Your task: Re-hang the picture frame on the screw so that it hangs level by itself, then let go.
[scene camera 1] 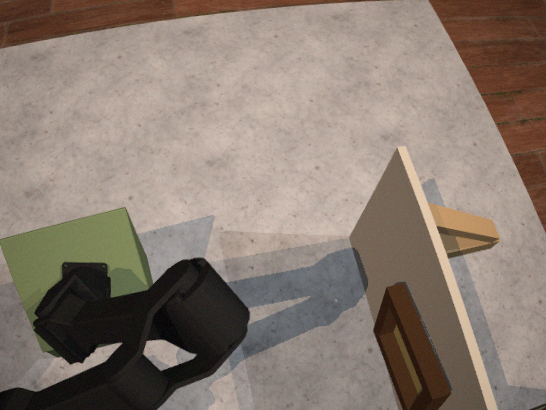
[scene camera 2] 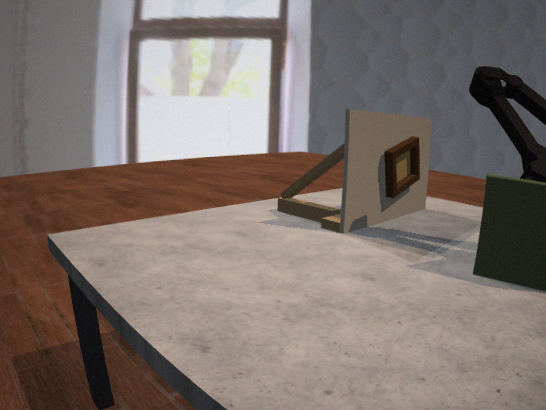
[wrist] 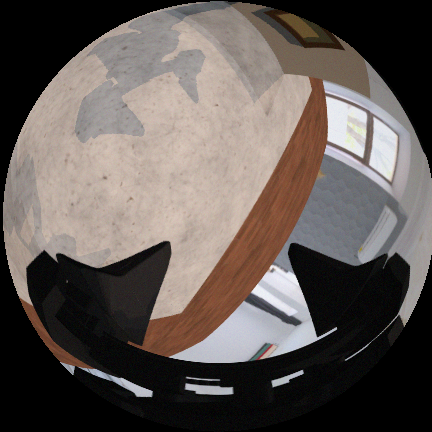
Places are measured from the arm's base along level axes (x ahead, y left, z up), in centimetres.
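Where they show: gripper, fingertip midpoint: [wrist: 232,249]; arm's base, link origin: [scene camera 1: 85,283] [scene camera 2: 528,208].
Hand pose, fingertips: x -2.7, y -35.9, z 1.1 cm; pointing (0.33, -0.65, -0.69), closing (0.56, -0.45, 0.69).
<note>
Things, the pixels of their centre, and the offset from my fingertips. Level surfaces: height alone.
- brown picture frame, body centre: [scene camera 1: 408,357] [scene camera 2: 402,165] dx +46.9, dy +21.4, dz +1.0 cm
- grey table, surface height: dz -14.6 cm
- wooden brace, body centre: [scene camera 1: 455,223] [scene camera 2: 319,170] dx +60.0, dy +41.6, dz -1.2 cm
The brown picture frame [scene camera 1: 422,345] [scene camera 2: 390,175] [wrist: 334,44] is on the face of the upright beige board [scene camera 1: 390,215] [scene camera 2: 365,150] [wrist: 320,65]. In scene camera 2 it looks tilted, with its near side lower than its far side. The screw does not show. My gripper [wrist: 232,249] is open and empty, with its two dark fingers wide apart in the wrist view. It is well away from the frame, on the green block's side of the table. Its fingertips cannot be made out in scene camera 1 and are hidden in scene camera 2.
A green block [scene camera 1: 75,240] [scene camera 2: 515,230] stands on the grey table [scene camera 1: 200,125] [scene camera 2: 250,310] across from the board, with the arm [scene camera 1: 200,310] [scene camera 2: 507,115] over and beside it. A wooden brace [scene camera 1: 465,217] [scene camera 2: 315,170] supports the board from behind.
</note>
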